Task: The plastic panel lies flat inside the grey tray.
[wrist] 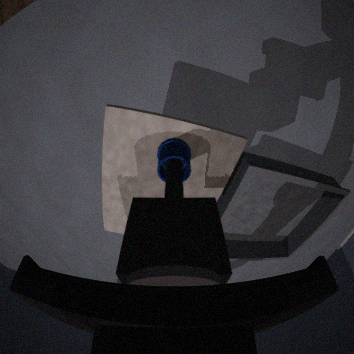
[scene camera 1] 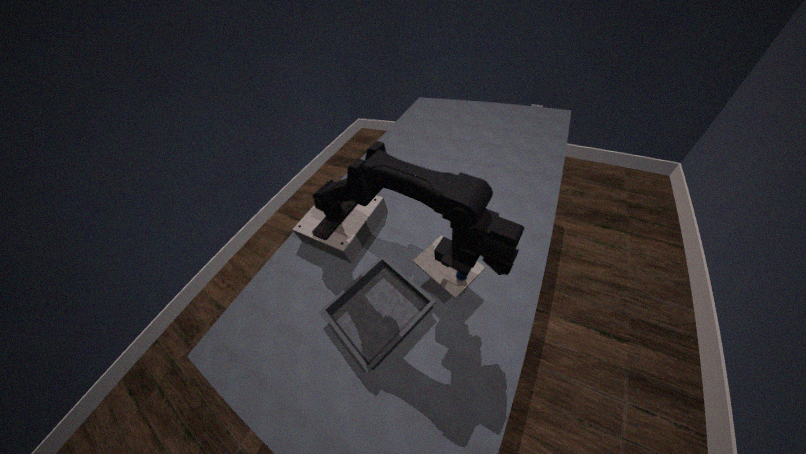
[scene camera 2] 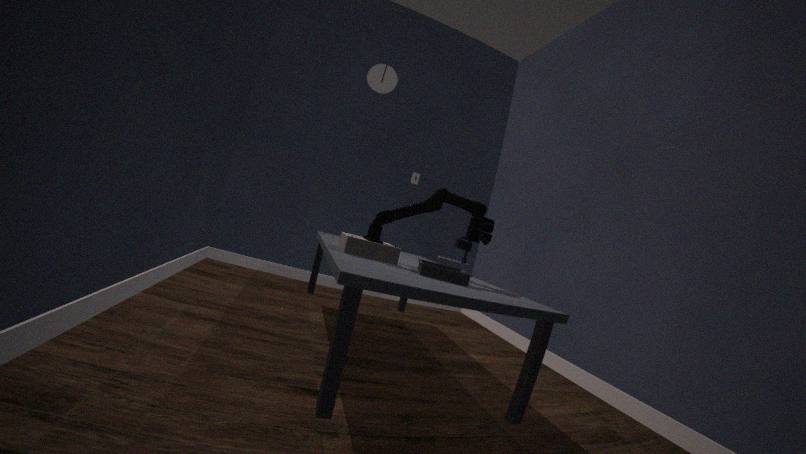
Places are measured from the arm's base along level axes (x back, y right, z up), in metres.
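Pixels of known places: end effector, tool point: (wrist: 173, 148) (scene camera 1: 460, 277) (scene camera 2: 462, 264); arm's base, origin of the base link: (scene camera 1: 336, 217) (scene camera 2: 372, 240).
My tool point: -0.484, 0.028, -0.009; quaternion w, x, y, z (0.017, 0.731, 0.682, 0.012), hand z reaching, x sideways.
For each thing: its top centre in the pictures, then the offset to it from my tool point, as dx, dy, dz.
- plastic panel, middle of its top: (wrist: 159, 196) (scene camera 1: 447, 263) +0.047, -0.018, +0.013
- grey tray, middle of its top: (wrist: 277, 229) (scene camera 1: 375, 306) (scene camera 2: 443, 266) +0.177, +0.172, -0.019
The plastic panel (scene camera 1: 429, 261) (wrist: 119, 158), a pale square sheet, hangs flat a little above the table and casts its shadow on the table top. My suction cup (scene camera 1: 461, 275) (wrist: 174, 151) (scene camera 2: 463, 258), blue-tipped, presses on the panel's top face near its middle and holds it. The grey tray (scene camera 1: 353, 286) (wrist: 256, 247) (scene camera 2: 443, 272) is a shallow square frame with nothing inside. In scene camera 1 it lies just down-left of the panel. In the wrist view the panel's right edge lies beside the tray's near corner.
The arm's pale base block (scene camera 1: 361, 217) (scene camera 2: 366, 248) stands on the grey table (scene camera 1: 281, 367) (scene camera 2: 428, 293) left of the tray. The table's long edges drop to a wooden floor (scene camera 1: 614, 282).
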